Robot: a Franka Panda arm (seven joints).
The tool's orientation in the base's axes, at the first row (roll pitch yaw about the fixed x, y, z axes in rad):
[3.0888 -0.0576 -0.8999]
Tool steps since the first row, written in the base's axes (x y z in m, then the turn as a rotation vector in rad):
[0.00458 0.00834 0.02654 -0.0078 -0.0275 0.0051]
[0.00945 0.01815 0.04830 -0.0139 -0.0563 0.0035]
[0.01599 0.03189 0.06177 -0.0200 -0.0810 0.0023]
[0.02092 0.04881 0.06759 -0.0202 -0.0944 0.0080]
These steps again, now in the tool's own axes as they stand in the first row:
[-0.00215 -0.00735 -0.02713 0.0170 0.0234 -0.0029]
[-0.00555 -0.01609 -0.04962 0.0356 0.0459 0.0010]
[-0.01146 -0.02901 -0.06415 0.0511 0.0659 0.0041]
[-0.02129 -0.04303 -0.07130 0.0617 0.0746 -0.0005]

